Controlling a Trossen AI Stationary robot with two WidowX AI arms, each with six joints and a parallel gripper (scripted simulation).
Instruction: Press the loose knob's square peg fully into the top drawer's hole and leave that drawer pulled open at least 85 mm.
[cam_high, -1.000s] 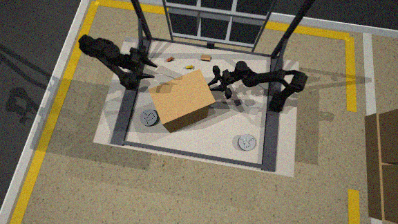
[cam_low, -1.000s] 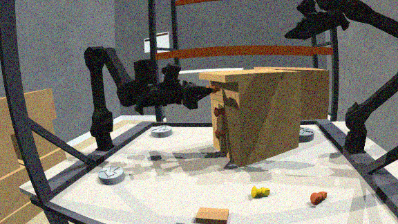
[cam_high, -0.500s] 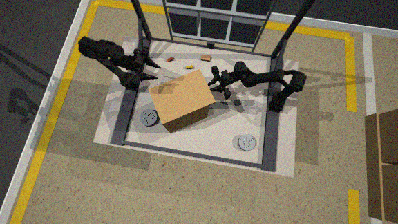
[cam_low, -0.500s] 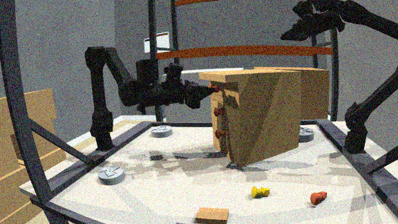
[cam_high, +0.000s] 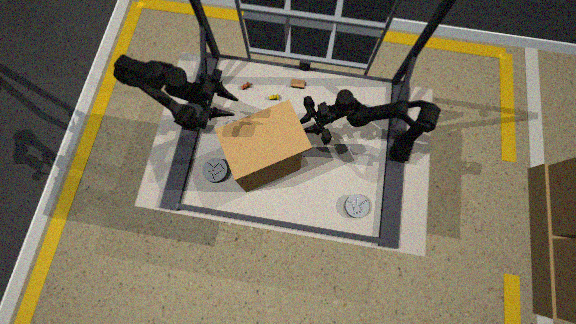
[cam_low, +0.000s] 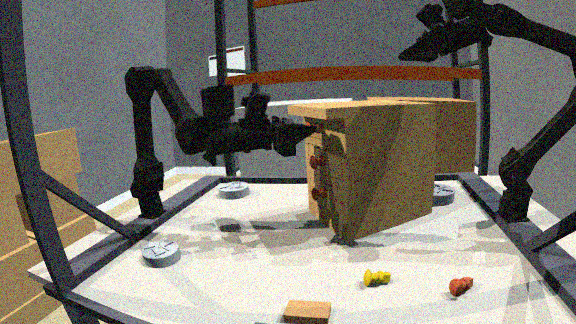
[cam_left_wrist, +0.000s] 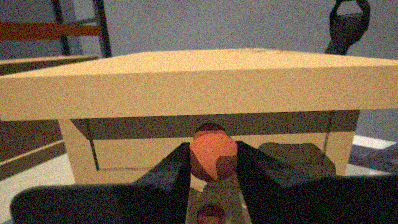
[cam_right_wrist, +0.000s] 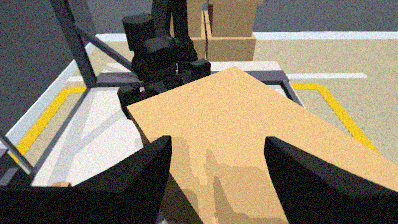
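Observation:
Now: the drawer 160 mm below my right hand, 110 mm to the left of it and 60 mm ahead of it. Also, from my right hand: yellow knob (370 mm below, 230 mm behind, 100 mm to the left); wooden block (370 mm below, 320 mm behind, 190 mm to the left); orange-red knob (220 mm to the left, 160 mm below, 10 mm behind).

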